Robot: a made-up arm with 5 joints.
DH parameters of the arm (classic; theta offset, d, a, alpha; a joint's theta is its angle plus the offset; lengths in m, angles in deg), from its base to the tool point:
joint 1: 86.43 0 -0.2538 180
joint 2: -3.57 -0.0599 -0.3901 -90
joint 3: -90 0.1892 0.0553 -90
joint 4: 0 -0.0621 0.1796 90
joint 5: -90 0.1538 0.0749 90
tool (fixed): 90 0.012 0 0
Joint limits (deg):
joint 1: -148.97..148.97
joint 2: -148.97..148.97
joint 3: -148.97..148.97
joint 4: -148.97..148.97
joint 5: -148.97..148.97
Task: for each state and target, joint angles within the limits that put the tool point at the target. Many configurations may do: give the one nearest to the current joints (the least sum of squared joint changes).
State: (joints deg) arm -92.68 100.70 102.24 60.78 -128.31
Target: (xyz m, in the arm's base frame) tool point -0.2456 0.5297 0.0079
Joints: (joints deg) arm -129.44 99.59 80.80 14.57 -115.44
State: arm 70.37 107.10 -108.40 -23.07 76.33
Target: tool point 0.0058 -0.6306 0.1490
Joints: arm 71.58 148.97 -119.02 -68.80 67.57
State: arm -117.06 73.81 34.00 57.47 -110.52
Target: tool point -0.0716 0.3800 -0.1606
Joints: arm -111.38 121.16 26.22 71.21 -125.06
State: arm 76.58 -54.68 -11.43 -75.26 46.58
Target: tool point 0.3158 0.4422 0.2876
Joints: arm 77.95 -57.90 -24.93 -121.48 49.93
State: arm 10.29 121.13 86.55 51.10 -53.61
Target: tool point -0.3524 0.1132 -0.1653
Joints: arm -42.18 148.50 53.42 43.84 -51.33
